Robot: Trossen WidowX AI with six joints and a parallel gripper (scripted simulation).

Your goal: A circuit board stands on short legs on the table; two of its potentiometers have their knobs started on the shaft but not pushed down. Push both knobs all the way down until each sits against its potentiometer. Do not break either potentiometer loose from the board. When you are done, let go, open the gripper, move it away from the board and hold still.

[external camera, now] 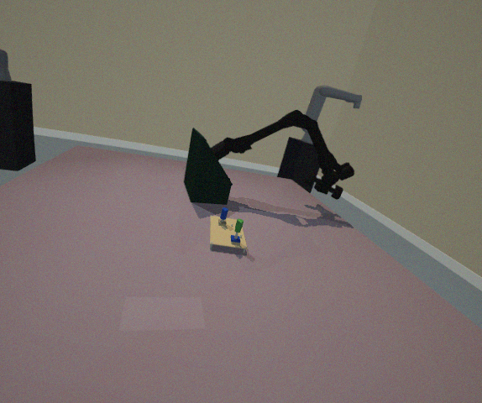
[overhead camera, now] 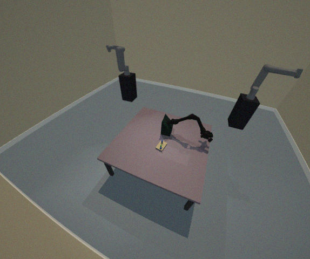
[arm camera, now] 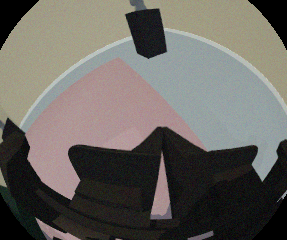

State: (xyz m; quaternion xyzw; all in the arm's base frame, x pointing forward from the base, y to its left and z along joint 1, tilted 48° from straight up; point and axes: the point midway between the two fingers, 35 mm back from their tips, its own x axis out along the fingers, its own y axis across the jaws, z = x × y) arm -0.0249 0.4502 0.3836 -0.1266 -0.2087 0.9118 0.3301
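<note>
My gripper tip is 33 cm short of the blue knob, 60 cm to the left of it and 1 cm above it.
</note>
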